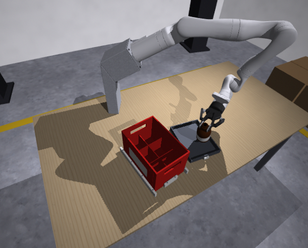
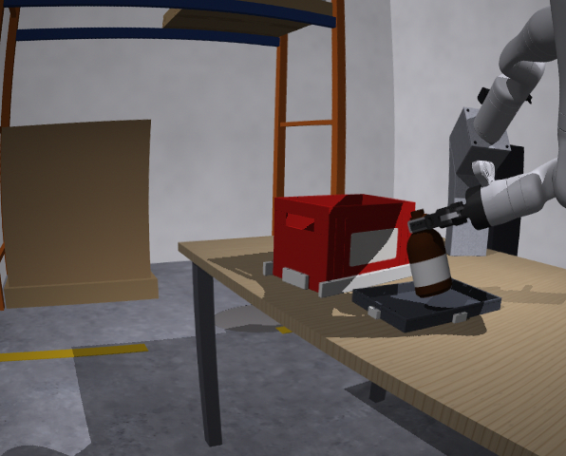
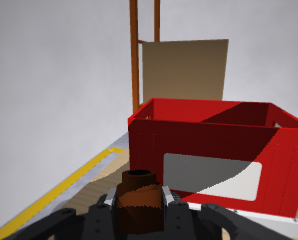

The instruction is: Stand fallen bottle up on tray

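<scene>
The brown bottle is 10 mm behind my hand, 10 mm to the left of it and 50 mm below it. Also, from my hand: dark grey tray (40 mm behind, 150 mm below); red crate (10 mm ahead, 280 mm to the right, 80 mm below).
</scene>
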